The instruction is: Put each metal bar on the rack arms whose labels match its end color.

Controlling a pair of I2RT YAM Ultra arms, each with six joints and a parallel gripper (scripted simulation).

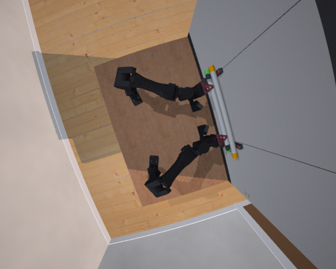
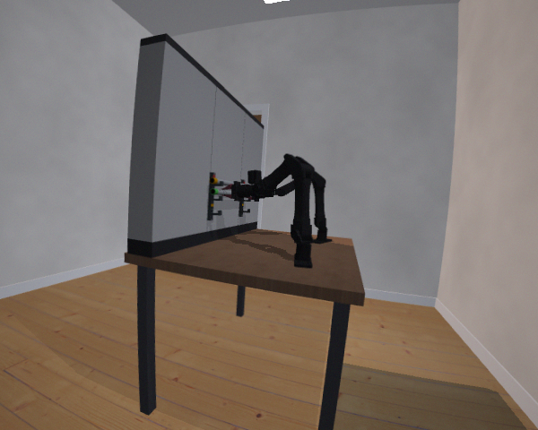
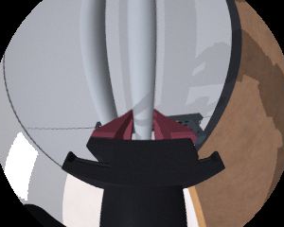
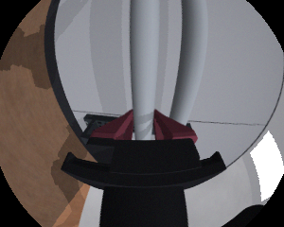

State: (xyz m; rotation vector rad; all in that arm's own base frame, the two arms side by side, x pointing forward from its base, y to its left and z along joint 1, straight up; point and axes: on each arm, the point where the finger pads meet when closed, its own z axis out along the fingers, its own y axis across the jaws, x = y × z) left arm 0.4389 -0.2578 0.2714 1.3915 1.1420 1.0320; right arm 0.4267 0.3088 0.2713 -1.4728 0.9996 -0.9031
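Right now the metal bar is 10 mm ahead of my right hand, 140 mm to the left of it and 50 mm above it. The rest, counted from my right hand: green-ended bar: 150 mm to the left; grey wall panel: 100 mm ahead, 160 mm to the left, 150 mm above.
Right now the green-ended bar is 150 mm to the right of my left hand and 10 mm ahead of it. The rest, counted from my left hand: metal bar (160 mm to the right, 50 mm above, 20 mm ahead); then grey wall panel (150 mm above, 130 mm to the right, 120 mm ahead).
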